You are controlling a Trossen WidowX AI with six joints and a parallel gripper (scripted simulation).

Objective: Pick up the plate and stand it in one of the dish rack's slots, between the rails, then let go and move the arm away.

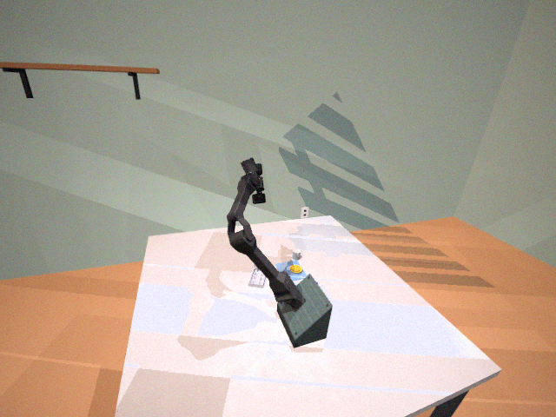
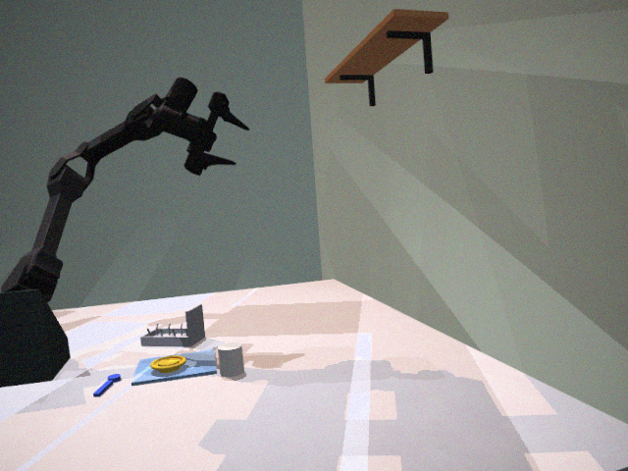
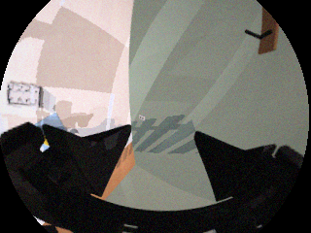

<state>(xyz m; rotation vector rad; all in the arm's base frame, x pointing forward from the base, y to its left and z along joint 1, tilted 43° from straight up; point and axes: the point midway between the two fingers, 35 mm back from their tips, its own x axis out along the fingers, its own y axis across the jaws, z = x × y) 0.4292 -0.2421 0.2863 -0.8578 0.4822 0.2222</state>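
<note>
The yellow plate lies 20 cm behind my gripper tip, 15 cm to the right of it and 42 cm below it. The rest, counted from my gripper tip: blue spoon: 31 cm behind, 17 cm to the right, 43 cm below; grey cup: 9 cm behind, 21 cm to the right, 41 cm below; grey dish rack: 19 cm behind, 6 cm to the left, 41 cm below.
</note>
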